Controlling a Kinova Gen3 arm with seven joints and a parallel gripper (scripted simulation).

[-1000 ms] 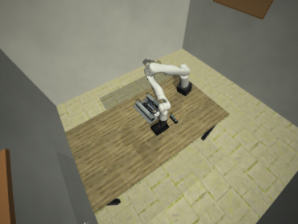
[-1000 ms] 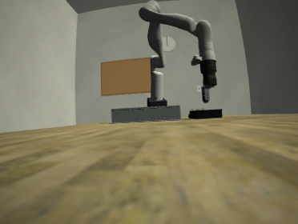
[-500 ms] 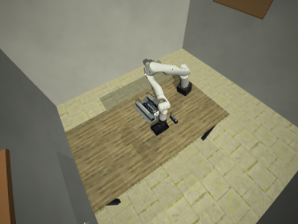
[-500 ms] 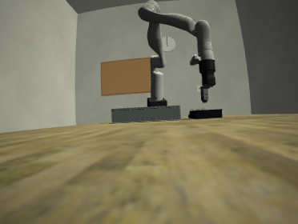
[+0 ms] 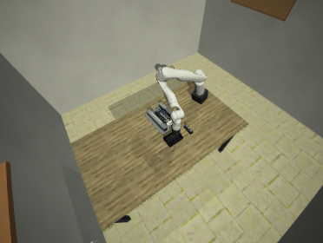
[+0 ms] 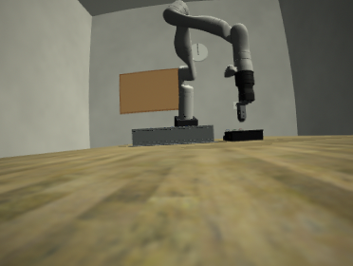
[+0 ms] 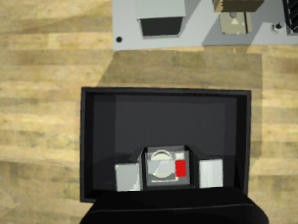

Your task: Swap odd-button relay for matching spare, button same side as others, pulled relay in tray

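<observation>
My gripper is now 8 cm above the black tray. Round my hand: spare relay 19 cm behind, 7 cm below.
</observation>
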